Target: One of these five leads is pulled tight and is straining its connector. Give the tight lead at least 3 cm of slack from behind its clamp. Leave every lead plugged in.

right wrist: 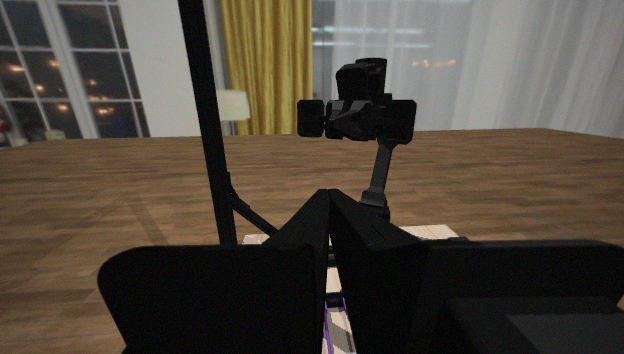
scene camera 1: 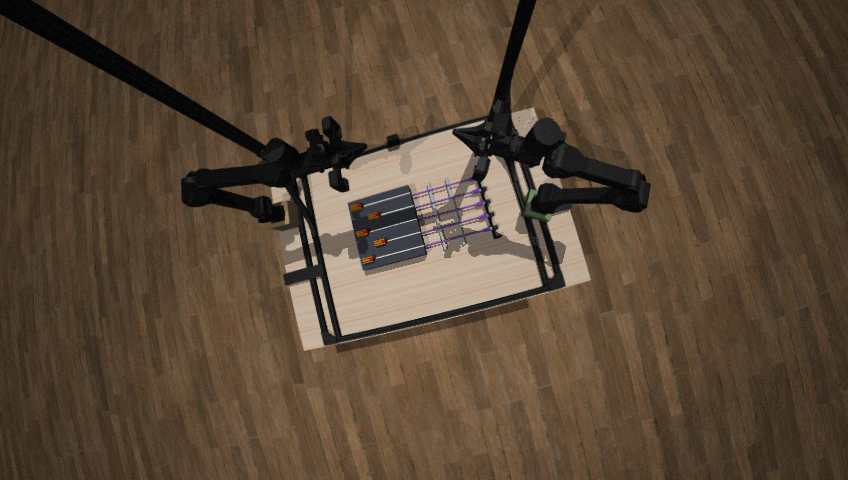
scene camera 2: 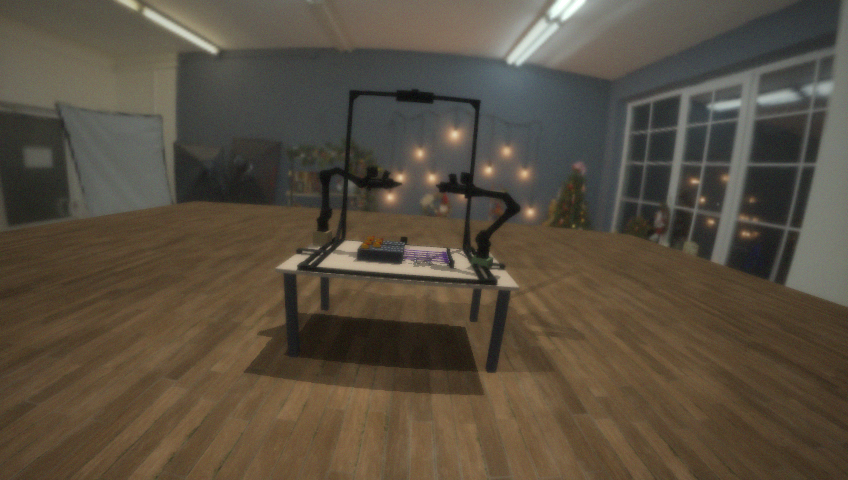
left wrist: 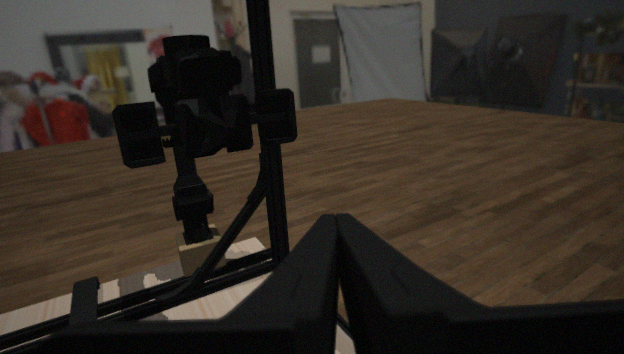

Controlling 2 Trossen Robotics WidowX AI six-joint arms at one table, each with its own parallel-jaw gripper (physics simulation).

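Pixels of known places: left gripper, between the fingertips: (right wrist: 331,123) (scene camera 1: 452,131) (scene camera 2: 436,185) (left wrist: 335,226); right gripper, between the fingertips: (right wrist: 327,198) (scene camera 1: 366,145) (scene camera 2: 402,183) (left wrist: 232,133); left arm's base, origin of its link: (scene camera 1: 540,204) (scene camera 2: 482,257); right arm's base, origin of its link: (scene camera 1: 277,214) (scene camera 2: 322,230) (left wrist: 197,236).
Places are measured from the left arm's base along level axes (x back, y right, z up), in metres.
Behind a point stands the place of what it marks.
Note:
Several purple leads (scene camera 1: 449,220) {z -0.030, x -0.304, y -0.158 m} (scene camera 2: 425,255) {z -0.032, x -0.319, y -0.112 m} run side by side from a dark block (scene camera 1: 389,227) (scene camera 2: 380,252) to a black connector strip (scene camera 1: 490,214) {z -0.025, x -0.170, y -0.081 m} (scene camera 2: 451,257) {z -0.031, x -0.182, y -0.038 m}, crossing two grey rails. Orange-red clamps (scene camera 1: 362,232) {z 0.032, x -0.617, y -0.284 m} (scene camera 2: 371,241) {z 0.028, x -0.600, y -0.279 m} sit on the block, with white lines running from them. Which lead is tight cannot be told. My left gripper (scene camera 1: 455,132) {z 0.383, x -0.347, y 0.000 m} (scene camera 2: 439,186) {z 0.383, x -0.347, y 0.000 m} (left wrist: 335,226) {z 0.383, x -0.347, y 0.000 m} is shut and empty, high above the table's back. My right gripper (scene camera 1: 364,145) {z 0.375, x -0.543, y -0.078 m} (scene camera 2: 399,184) {z 0.375, x -0.543, y -0.078 m} (right wrist: 327,198) {z 0.375, x -0.543, y -0.078 m} is shut and empty, high above the block's back side. In the right wrist view, parts of two leads (right wrist: 326,320) {z -0.030, x -0.300, y 0.023 m} show between the fingers.
A black frame (scene camera 1: 440,313) {z -0.038, x -0.249, y -0.505 m} (scene camera 2: 386,276) {z -0.050, x -0.284, y -0.546 m} runs around the wooden table (scene camera 1: 380,303) {z -0.057, x -0.493, y -0.540 m}, with tall posts (left wrist: 275,200) {z 0.126, x -0.982, y -0.109 m} (right wrist: 207,125) {z 0.354, x -0.265, y 0.329 m}. A small black box (scene camera 1: 393,141) {z -0.013, x -0.623, y 0.109 m} sits on the back bar. The left arm's green base (scene camera 1: 548,215) {z 0.000, x 0.038, y -0.032 m} is beyond the connector strip.

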